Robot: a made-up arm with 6 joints.
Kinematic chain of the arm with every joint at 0, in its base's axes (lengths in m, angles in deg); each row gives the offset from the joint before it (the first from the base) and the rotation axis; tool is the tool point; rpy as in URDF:
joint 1: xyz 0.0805 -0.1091 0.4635 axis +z
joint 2: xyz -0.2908 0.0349 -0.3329 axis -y
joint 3: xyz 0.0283 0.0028 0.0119 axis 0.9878 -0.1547 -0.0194
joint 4: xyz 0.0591 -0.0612 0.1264 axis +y
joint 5: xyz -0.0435 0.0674 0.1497 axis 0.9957 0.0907 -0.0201
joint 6: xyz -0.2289 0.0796 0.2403 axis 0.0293 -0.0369 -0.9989
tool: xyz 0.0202 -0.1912 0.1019 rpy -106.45 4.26 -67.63
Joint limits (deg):
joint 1: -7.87..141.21
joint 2: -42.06..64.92
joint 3: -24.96..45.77
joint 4: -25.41..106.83
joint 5: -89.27..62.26
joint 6: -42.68..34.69
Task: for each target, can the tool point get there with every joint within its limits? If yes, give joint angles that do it. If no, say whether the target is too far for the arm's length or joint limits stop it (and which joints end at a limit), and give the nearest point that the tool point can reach.
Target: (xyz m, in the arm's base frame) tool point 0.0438 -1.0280 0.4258
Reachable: yes | joints 89.33 55.90 -3.86 10.03 -8.42 10.97
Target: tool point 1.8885 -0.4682 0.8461
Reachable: no: too far | nearest point 0.9616 -0.3723 0.4784 | short by 1.002 m
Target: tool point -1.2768 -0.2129 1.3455
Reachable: no: too far | nearest point -0.7142 -0.1699 0.7266 | short by 0.837 m
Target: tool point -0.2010 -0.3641 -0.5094
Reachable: no: joint limits stop it (at a limit: joint 2, joint 3, joint 4, joint 5, joint 6) | nearest point -0.2636 -0.4208 -0.2373 | short by 0.285 m
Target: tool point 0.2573 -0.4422 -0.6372
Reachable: no: joint limits stop it (at a limit: joint 2, joint 3, joint 4, joint 5, joint 6) | nearest point 0.2981 -0.5192 -0.2373 | short by 0.409 m
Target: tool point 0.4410 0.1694 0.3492
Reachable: yes | joints 119.95 12.39 38.15 91.88 45.12 2.74
